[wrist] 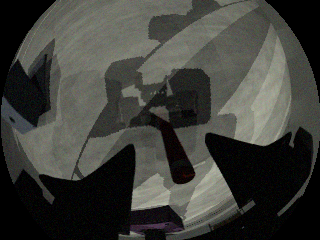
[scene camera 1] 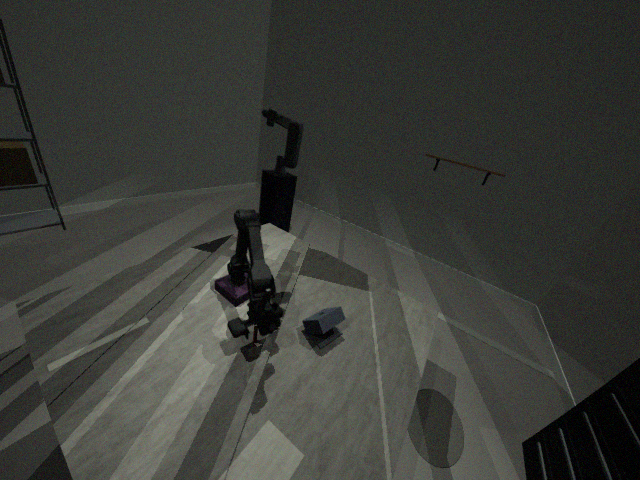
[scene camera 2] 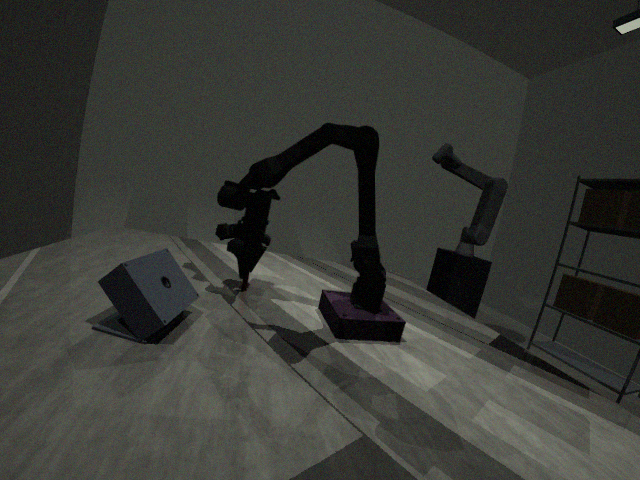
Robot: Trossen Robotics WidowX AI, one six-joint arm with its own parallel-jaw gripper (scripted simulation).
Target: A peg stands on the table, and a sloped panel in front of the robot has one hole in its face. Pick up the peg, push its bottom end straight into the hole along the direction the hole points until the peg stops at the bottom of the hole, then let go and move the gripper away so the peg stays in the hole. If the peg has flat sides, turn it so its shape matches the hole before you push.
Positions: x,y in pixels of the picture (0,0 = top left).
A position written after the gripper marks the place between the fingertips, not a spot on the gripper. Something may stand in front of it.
Scene:
gripper: wrist 171,143; scene camera 1 255,334; scene camera 2 245,275

